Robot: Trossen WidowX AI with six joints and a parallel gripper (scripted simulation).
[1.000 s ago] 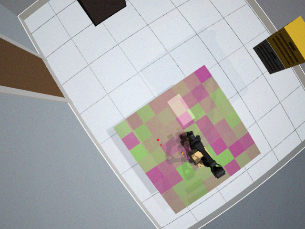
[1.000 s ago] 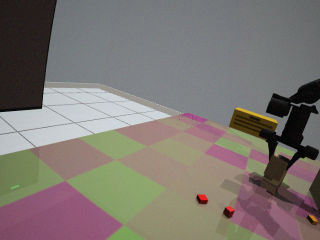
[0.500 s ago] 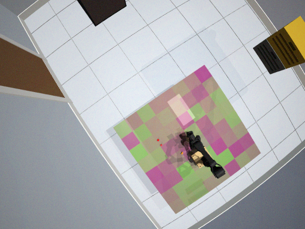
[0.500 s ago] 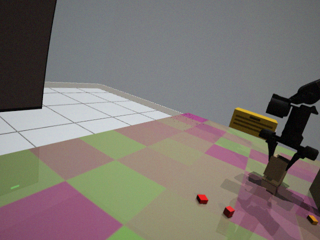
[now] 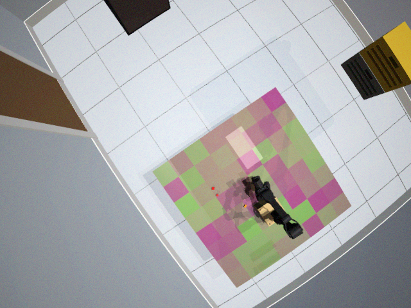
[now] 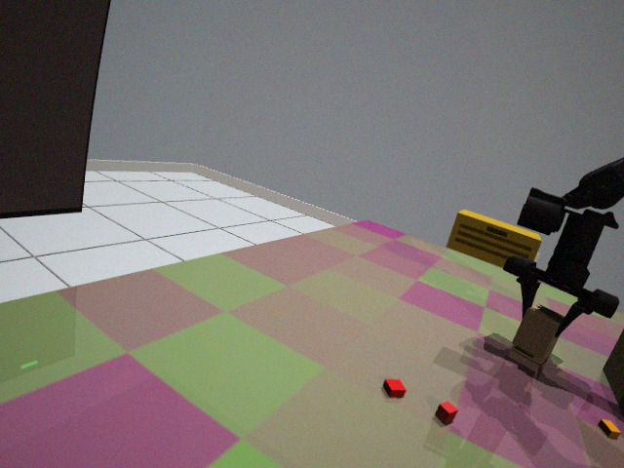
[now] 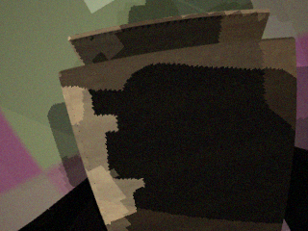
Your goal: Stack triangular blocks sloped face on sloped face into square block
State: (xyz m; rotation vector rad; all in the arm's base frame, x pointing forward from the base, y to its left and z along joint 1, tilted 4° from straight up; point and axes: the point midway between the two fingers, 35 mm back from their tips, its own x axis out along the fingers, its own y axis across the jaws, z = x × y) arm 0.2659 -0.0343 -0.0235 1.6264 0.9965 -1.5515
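My gripper tip is now 20 mm past the triangular wooden block, 30 mm to the left of it and 40 mm above it. The rest, counted from my gripper tip: orange cube: 90 mm behind, 170 mm to the left, 50 mm below.
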